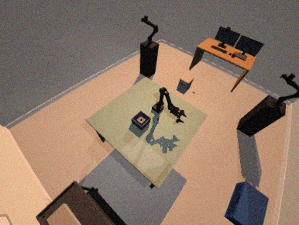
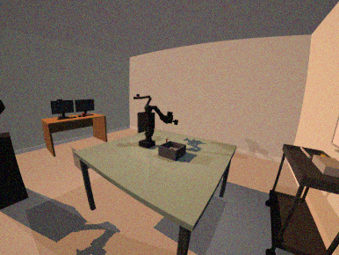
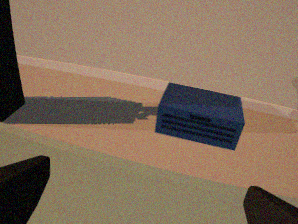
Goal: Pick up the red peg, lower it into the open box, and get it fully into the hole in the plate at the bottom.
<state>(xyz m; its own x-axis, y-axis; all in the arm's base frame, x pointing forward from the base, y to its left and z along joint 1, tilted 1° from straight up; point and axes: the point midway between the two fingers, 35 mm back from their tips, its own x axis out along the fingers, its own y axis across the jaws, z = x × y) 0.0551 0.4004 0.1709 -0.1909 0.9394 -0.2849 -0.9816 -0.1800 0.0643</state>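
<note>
Now: gripper tip 320 mm to the left of the red peg, 170 mm above it and 120 mm short of it. The rest, counted from my gripper tip: dark box (490 mm to the right, 300 mm ahead, 180 mm below); then plate (490 mm to the right, 300 mm ahead, 160 mm below).
</note>
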